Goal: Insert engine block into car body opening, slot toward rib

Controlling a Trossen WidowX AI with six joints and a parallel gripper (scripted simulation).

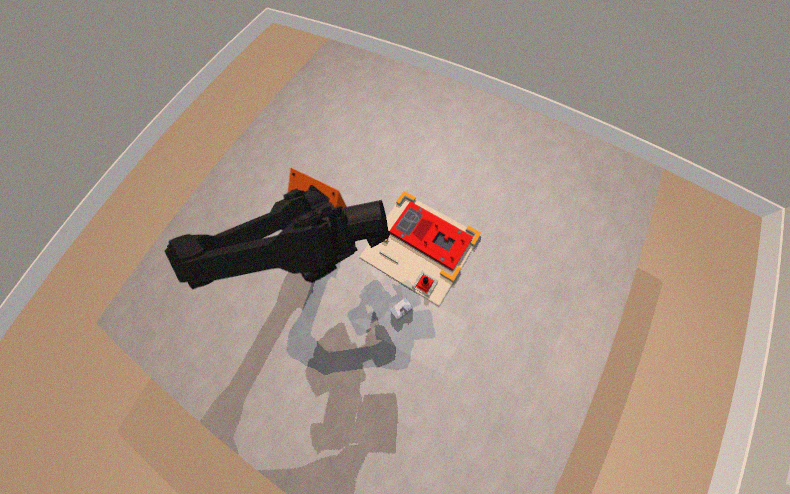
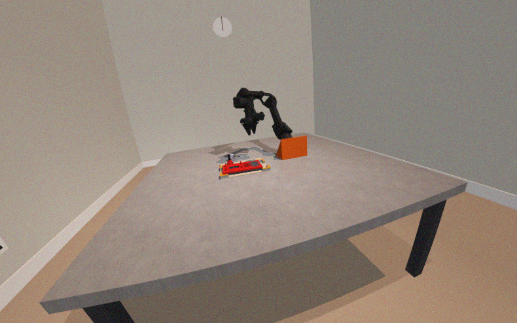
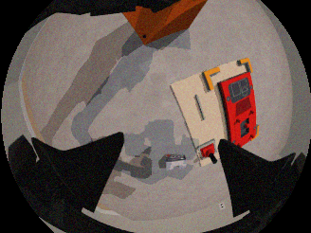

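Now: the engine block 15 cm ahead of my gripper tip, 13 cm below it and 2 cm to the right of it.
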